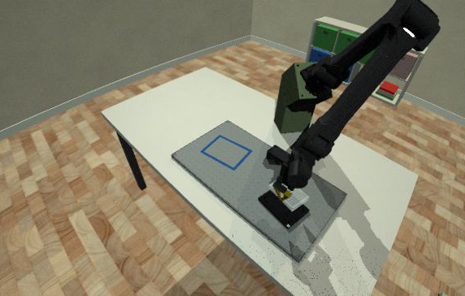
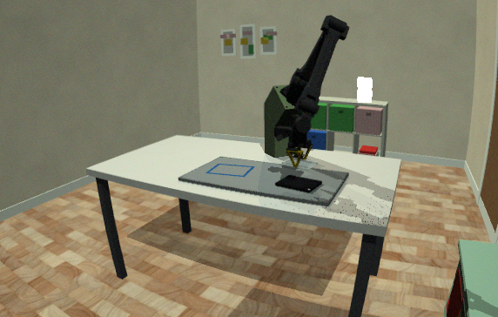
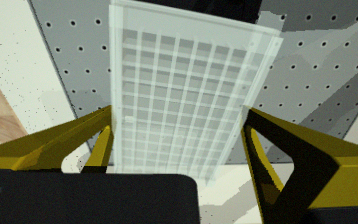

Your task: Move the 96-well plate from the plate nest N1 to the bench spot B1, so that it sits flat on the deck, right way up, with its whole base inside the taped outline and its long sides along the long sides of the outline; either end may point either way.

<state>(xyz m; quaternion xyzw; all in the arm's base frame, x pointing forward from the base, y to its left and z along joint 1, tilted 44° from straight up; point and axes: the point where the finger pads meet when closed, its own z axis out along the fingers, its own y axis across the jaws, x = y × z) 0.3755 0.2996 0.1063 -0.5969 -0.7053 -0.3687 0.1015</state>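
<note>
My gripper is now 90 mm above the black plate nest. The rest, counted from my hand: 96-well plate: 10 mm below.
</note>
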